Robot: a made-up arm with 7 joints. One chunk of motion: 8 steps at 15 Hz.
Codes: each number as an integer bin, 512 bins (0 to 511) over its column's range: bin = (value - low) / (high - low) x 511, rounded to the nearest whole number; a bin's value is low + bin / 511 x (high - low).
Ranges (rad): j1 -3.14..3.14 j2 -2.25..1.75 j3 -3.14..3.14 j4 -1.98..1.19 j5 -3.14..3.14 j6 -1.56..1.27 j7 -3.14..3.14
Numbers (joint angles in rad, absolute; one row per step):
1: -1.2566 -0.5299 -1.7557 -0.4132 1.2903 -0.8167 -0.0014
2: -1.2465 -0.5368 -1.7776 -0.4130 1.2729 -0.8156 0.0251
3: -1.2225 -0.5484 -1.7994 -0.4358 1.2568 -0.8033 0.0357
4: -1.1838 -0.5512 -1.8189 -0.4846 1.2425 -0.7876 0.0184
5: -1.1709 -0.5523 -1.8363 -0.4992 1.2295 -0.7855 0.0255
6: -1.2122 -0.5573 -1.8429 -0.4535 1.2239 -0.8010 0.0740
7: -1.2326 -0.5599 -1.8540 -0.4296 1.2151 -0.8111 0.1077
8: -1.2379 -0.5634 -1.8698 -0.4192 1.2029 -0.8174 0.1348
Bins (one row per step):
1: 153 220 113 253 360 134 255
2: 154 219 111 253 359 134 258
3: 156 217 109 249 358 137 258
4: 159 217 107 241 357 139 257
5: 160 217 106 239 356 140 258
6: 157 216 106 246 355 137 262
7: 155 216 105 250 354 135 264
8: 155 215 103 252 353 134 266

